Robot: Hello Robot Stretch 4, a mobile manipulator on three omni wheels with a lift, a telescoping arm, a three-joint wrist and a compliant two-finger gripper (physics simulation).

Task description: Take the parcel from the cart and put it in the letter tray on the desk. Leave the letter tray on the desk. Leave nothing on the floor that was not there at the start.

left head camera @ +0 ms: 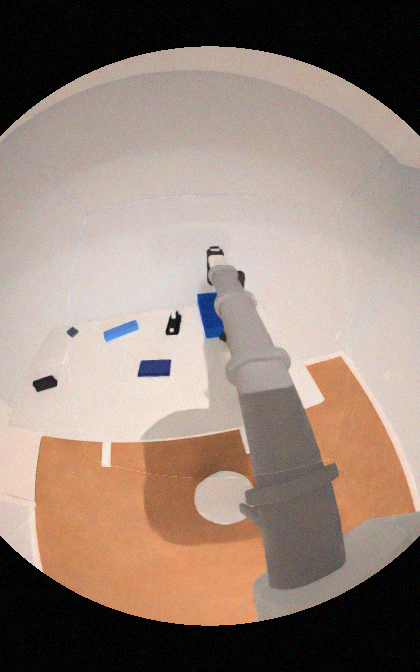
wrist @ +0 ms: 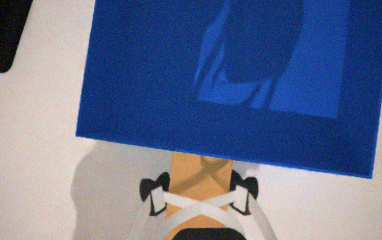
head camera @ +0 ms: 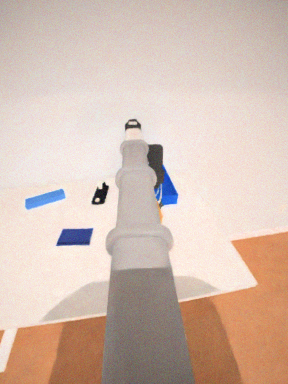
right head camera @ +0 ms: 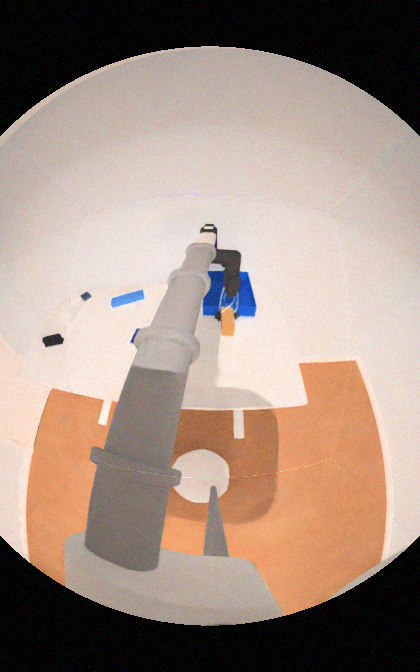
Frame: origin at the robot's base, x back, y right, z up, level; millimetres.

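Where they show: gripper, fingertip midpoint: (wrist: 199, 184).
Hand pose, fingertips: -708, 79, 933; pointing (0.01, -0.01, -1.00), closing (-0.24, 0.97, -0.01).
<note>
Each offset is from my fingertips to the top centre of the thing, as dx, dy, dz. Level surfaces: height alone.
An orange-brown parcel @(+27, +2, +48) (head camera: 161, 214) (right head camera: 227, 322) (wrist: 200, 175) is between the two fingertips of my gripper (right head camera: 227, 315) (wrist: 199, 184), which is shut on it. The blue letter tray @(-207, -4, +53) (head camera: 169, 192) (left head camera: 209, 317) (right head camera: 245, 310) (wrist: 125, 100) is on the white desk @(dz -10) (head camera: 30, 280) (left head camera: 100, 405) (right head camera: 270, 370) (wrist: 40, 150). The parcel is at the tray's near wall, on the outer side. In the wrist view the tray's near edge hides the parcel's far end. I cannot tell whether they touch. The arm hides part of the tray in the head views. The cart does not show.
Left of the tray are a black object @(-155, -280, +60) (head camera: 100, 195) (left head camera: 173, 325), a light blue bar @(-129, -581, +20) (head camera: 45, 199) (left head camera: 121, 331) (right head camera: 127, 298) and a navy flat item @(+140, -351, +2) (head camera: 75, 237) (left head camera: 154, 368). A black block (left head camera: 45, 383) (right head camera: 53, 340) is farther left. A wall stands behind the desk.
</note>
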